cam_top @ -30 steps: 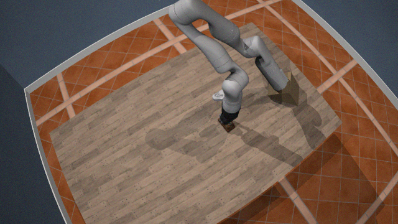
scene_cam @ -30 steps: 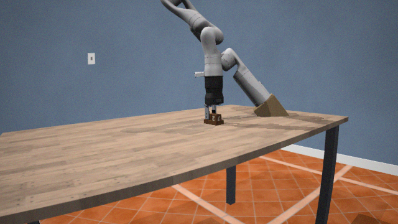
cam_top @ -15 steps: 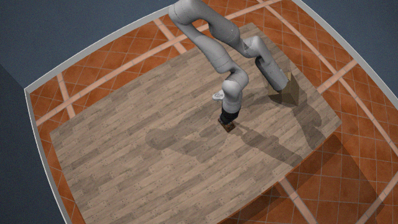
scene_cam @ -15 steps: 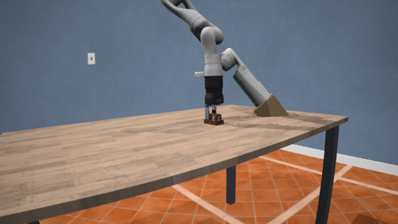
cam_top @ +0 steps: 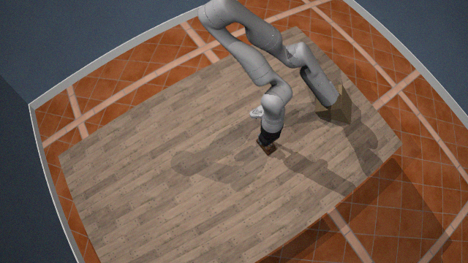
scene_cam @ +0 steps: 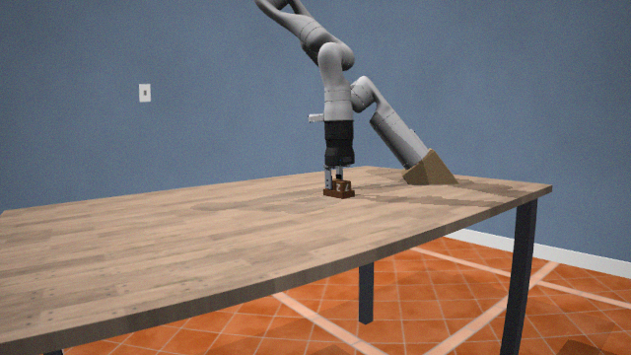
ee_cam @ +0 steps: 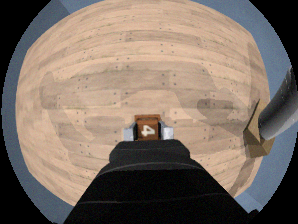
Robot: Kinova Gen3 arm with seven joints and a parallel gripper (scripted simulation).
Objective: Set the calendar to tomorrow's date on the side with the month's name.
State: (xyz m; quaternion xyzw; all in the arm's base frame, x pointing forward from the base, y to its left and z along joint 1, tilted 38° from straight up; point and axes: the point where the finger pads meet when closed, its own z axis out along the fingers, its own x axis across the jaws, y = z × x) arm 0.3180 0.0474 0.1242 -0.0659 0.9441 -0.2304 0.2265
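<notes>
Right now my hand is 3 cm above the dark brown calendar tray and 2 cm to the right of it.
</notes>
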